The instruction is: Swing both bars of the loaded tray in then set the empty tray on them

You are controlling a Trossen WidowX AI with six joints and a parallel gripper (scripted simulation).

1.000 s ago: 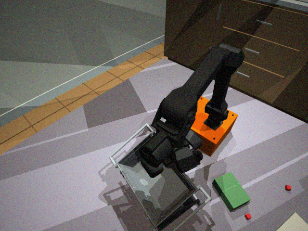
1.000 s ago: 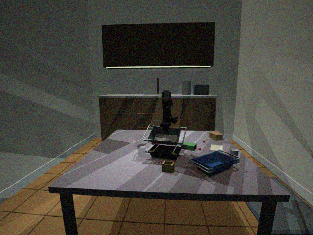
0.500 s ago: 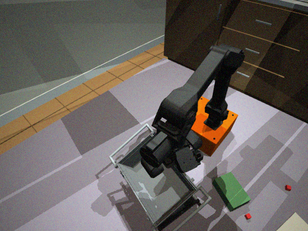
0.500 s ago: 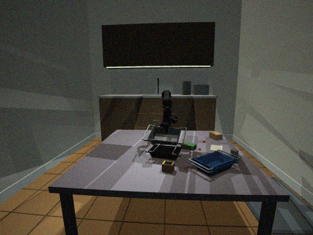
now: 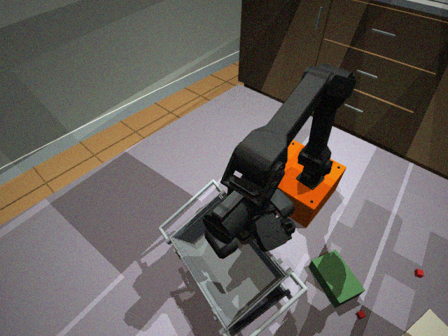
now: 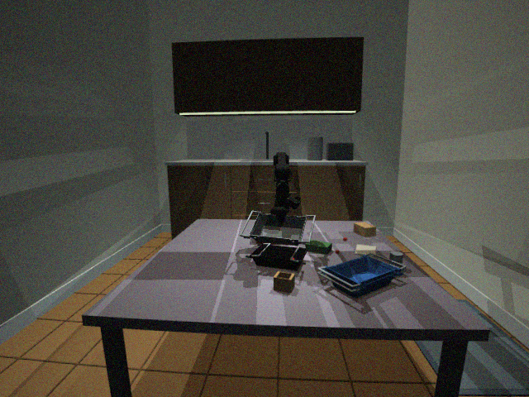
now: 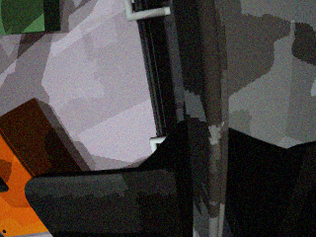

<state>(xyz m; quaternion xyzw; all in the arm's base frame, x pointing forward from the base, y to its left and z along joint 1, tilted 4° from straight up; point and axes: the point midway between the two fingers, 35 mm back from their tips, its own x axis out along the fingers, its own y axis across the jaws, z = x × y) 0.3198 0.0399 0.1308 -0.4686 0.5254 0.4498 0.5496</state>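
Right now the tray is 7 cm ahead of my gripper tip and 1 cm to the right of it. Round my gripper tip: green block (16 cm behind, 18 cm to the left, 16 cm below); brown box (28 cm ahead, 4 cm to the left, 16 cm below); white sheet (19 cm behind, 43 cm to the left, 18 cm below).
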